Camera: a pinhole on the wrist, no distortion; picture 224 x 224 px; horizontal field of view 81.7 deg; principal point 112.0 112.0 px. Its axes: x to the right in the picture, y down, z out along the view. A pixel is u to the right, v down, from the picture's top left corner.
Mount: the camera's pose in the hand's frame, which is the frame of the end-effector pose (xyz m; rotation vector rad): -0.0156 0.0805 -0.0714 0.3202 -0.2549 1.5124
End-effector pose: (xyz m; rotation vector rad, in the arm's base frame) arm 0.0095 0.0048 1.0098 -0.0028 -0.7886 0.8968
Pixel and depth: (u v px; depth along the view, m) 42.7 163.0 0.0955
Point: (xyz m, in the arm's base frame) -0.0101 -0.0323 0.9787
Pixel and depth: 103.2 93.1 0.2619
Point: -0.0583 -0.0454 1.1577
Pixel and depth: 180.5 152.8 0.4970
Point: -0.4521 -0.1519 1.2320
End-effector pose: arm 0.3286 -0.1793 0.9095 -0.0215 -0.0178 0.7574
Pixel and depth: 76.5 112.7 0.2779
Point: 0.3789 -0.2508 1.0720
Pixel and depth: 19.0 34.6 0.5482
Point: 0.8879 -0.3201 1.2073
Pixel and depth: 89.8 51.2 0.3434
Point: 0.5063 -0.1454 1.1332
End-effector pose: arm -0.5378 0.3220 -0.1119 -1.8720 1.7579 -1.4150
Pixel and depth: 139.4 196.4 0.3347
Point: -0.3185 0.3795 -0.3838
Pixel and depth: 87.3 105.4 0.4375
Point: -0.2143 0.2143 -0.1515
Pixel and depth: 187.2 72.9 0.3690
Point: -0.3998 0.0313 -0.3342
